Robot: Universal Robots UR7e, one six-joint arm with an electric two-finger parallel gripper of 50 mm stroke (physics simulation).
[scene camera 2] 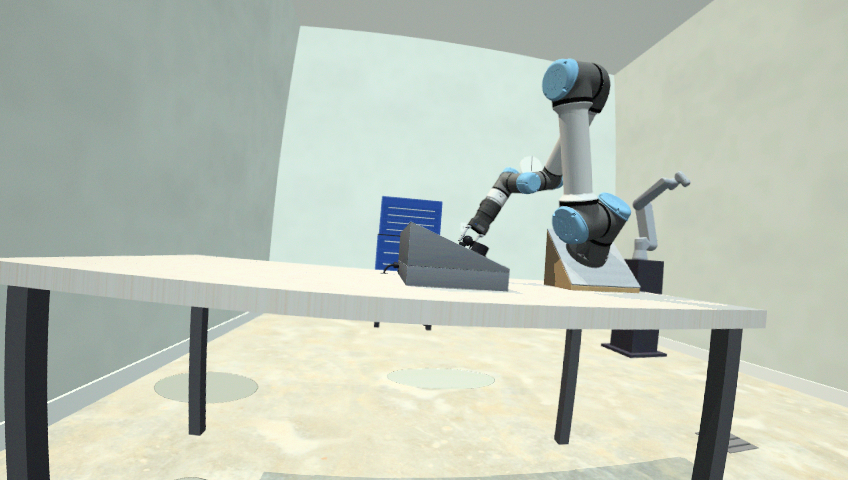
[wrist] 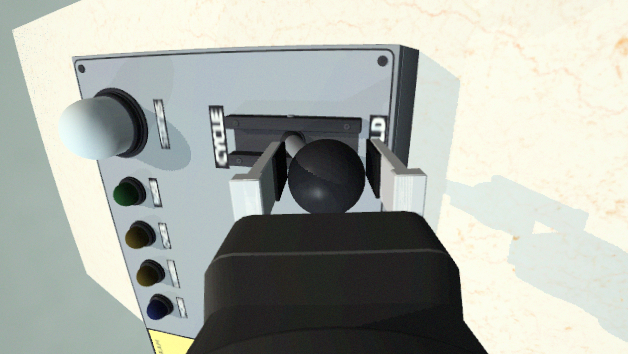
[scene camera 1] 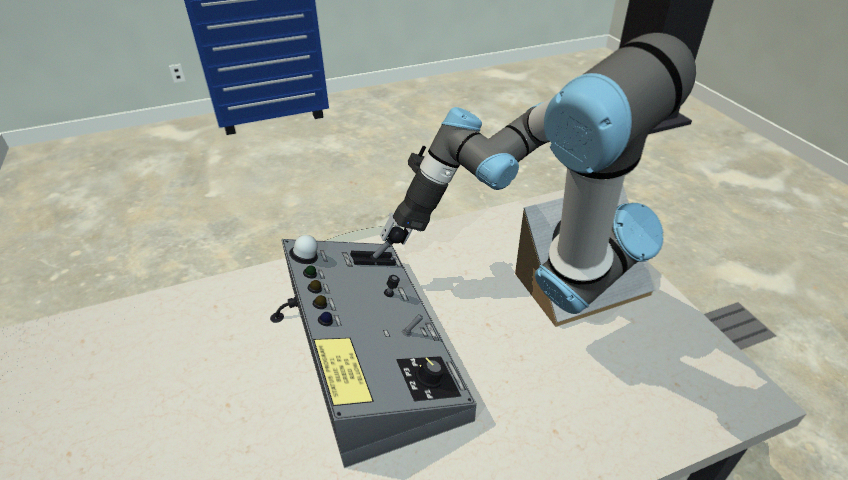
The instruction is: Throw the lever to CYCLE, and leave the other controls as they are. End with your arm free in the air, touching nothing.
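Frame: origin at the arm's base, x ahead, y left, z up, level; millimetres.
Seen in the pictures: gripper, fingertip midpoint: [wrist: 326, 158] [scene camera 1: 392, 240]; arm's base, link origin: [scene camera 2: 585, 252].
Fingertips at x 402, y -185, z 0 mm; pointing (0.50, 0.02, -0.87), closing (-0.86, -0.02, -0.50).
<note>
Pixels of each thing's top centre, then the offset from my fingertips to it. "*": a spot on its surface instead.
- CYCLE label, surface spot: [wrist: 218, 136] * 113 mm ahead, 1 mm left, 19 mm down
- small mode toggle, top centre: [scene camera 1: 389, 278] 49 mm ahead, 124 mm left, 5 mm up
- grey lever, top centre: [scene camera 1: 413, 317] 41 mm ahead, 244 mm left, 1 mm down
- rotary selector, top centre: [scene camera 1: 431, 364] [scene camera 2: 480, 242] 53 mm ahead, 364 mm left, 3 mm down
- white dome lamp, surface spot: [wrist: 90, 128] * 176 mm ahead, 13 mm right, 51 mm up
- yellow sheet, surface spot: [scene camera 1: 343, 369] * 209 mm ahead, 327 mm left, 15 mm up
The lever [scene camera 1: 382, 248] [wrist: 294, 144] rises from a slotted guide on the grey sloped console [scene camera 1: 360, 309] [scene camera 2: 452, 276] [wrist: 185, 75] and leans towards the HOLD label [wrist: 378, 128], away from the CYCLE label [wrist: 218, 136]. Its black ball knob [wrist: 326, 192] is between my fingers. My gripper [scene camera 1: 396, 234] [scene camera 2: 467, 239] [wrist: 326, 158] is open around the knob, one finger on the CYCLE side and one on the HOLD side. In the wrist view a narrow gap shows at the left finger; the right pad is very close to the knob, and contact there is unclear. The left finger partly hides the guide.
Other console controls are a small mode toggle [scene camera 1: 392, 284], a grey lever [scene camera 1: 412, 324] and a rotary selector [scene camera 1: 432, 368]. A white dome lamp [scene camera 1: 305, 246] [wrist: 90, 128] and several small coloured lamps line the far side. A yellow sheet [scene camera 1: 343, 369] lies near the console's front.
</note>
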